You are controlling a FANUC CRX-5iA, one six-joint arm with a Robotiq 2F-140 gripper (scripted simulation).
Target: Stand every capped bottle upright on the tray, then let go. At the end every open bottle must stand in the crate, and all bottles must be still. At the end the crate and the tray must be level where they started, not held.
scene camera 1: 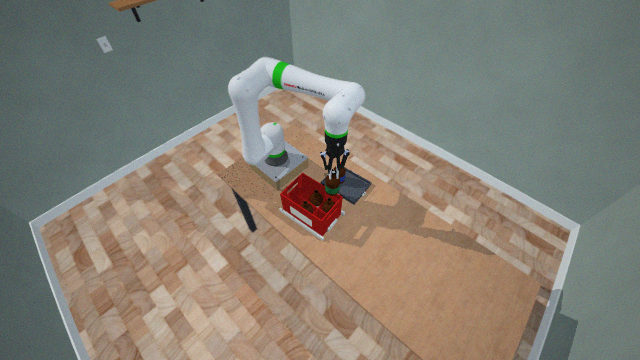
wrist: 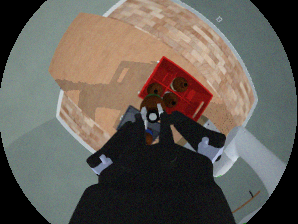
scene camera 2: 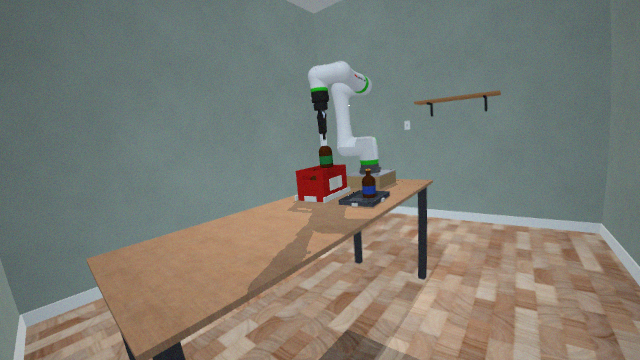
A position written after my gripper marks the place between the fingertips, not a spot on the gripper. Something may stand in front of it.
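There's a crate [scene camera 1: 319,221], and that same crate is there again at [scene camera 2: 328,180]. As for the wrist view, that's where I can see my gripper [wrist: 152,110].
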